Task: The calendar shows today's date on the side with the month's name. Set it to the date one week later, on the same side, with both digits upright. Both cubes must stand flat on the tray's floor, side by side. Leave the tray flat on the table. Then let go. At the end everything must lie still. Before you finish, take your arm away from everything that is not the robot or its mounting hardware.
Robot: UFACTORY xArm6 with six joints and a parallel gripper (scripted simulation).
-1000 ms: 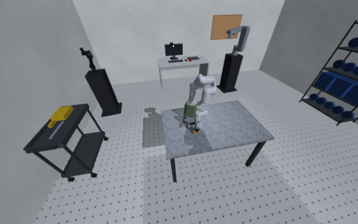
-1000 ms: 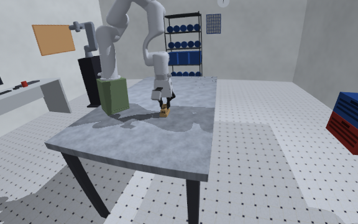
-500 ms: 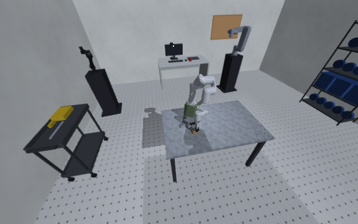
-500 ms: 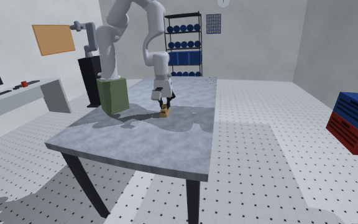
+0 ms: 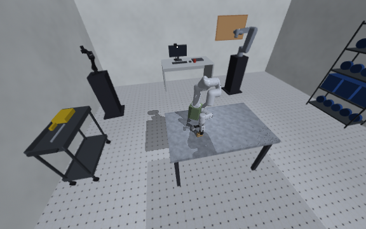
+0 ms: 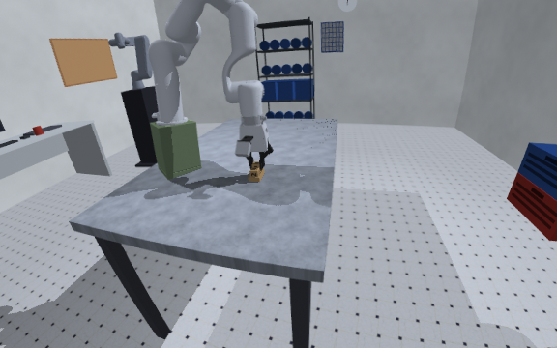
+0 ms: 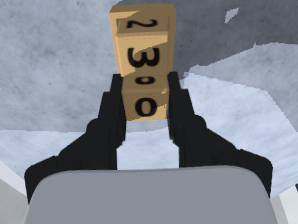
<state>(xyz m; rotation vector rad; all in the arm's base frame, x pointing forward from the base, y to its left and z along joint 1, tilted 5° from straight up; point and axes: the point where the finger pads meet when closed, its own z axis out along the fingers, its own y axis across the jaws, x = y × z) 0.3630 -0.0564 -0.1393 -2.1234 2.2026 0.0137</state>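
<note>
Now: the tray 4 cm below my hand and 2 cm to the right of it.
</note>
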